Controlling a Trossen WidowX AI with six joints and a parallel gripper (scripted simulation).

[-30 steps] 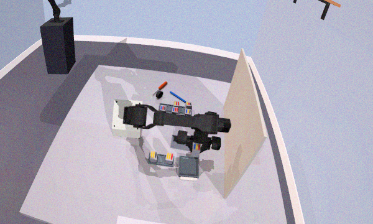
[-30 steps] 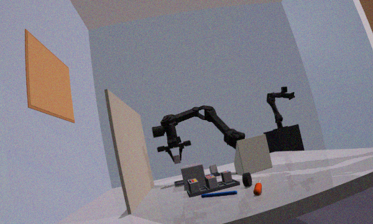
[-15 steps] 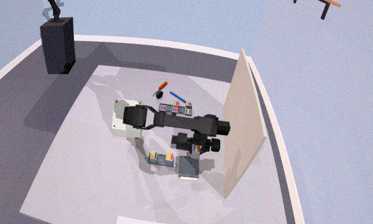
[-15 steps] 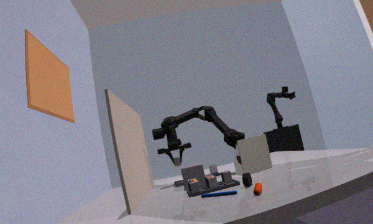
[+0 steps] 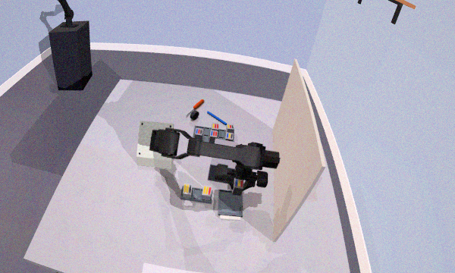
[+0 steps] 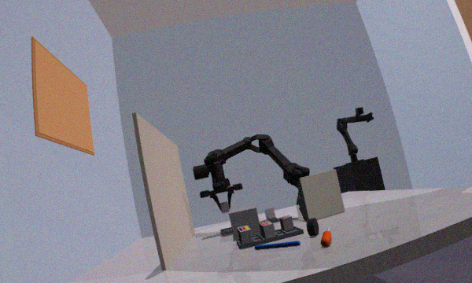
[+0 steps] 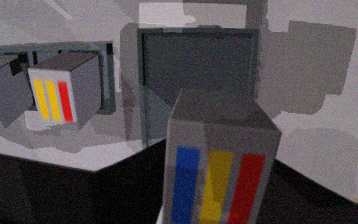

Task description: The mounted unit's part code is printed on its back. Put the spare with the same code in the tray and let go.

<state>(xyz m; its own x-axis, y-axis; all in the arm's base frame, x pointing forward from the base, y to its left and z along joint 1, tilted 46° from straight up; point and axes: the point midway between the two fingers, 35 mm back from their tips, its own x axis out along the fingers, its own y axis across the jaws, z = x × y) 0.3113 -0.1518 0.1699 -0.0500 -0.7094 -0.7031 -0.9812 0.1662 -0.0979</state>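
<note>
Now: gripper tip 10 mm past the grey tray and 90 mm above it. Also, from my gripper tip: blue pen (30 mm behind, 550 mm to the left, 90 mm below); rack (150 mm behind, 40 mm to the left, 90 mm below); tall pale panel (220 mm ahead, 140 mm to the left, 130 mm above).
</note>
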